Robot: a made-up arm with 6 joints.
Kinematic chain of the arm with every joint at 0, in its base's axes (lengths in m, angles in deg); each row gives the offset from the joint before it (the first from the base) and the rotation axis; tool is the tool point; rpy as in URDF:
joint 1: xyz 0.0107 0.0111 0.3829 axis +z
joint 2: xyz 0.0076 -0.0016 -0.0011 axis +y
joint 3: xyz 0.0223 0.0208 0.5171 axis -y
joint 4: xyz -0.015 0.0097 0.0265 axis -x
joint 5: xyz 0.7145 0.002 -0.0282 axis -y
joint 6: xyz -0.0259 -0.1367 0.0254 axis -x
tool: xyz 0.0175 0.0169 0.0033 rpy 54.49 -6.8 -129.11
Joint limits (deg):
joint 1: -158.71..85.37
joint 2: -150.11..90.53
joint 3: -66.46..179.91
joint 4: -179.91..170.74
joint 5: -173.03..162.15
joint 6: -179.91..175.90
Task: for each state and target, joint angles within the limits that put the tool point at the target. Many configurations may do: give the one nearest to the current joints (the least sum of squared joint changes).
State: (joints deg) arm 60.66 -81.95 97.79 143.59 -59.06 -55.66
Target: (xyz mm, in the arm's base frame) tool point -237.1 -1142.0 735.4
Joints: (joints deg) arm 84.25 -63.00 101.24 142.33 -55.50 -54.31
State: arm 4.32 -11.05 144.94 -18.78 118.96 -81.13
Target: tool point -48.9 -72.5 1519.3
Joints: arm 6.15 12.53 127.21 -21.23 120.24 -81.40
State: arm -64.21 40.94 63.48 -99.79 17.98 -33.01
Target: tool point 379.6 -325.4 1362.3
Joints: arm -48.36 -3.92 46.66 -102.18 24.03 -33.74
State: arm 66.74 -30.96 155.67 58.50 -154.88 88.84
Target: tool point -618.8 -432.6 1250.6
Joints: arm 30.35 -20.43 118.28 59.79 -154.05 87.93
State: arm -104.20 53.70 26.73 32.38 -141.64 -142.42
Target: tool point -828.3 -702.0 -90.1
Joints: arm -133.40 88.80 43.74 36.59 -137.74 -141.06
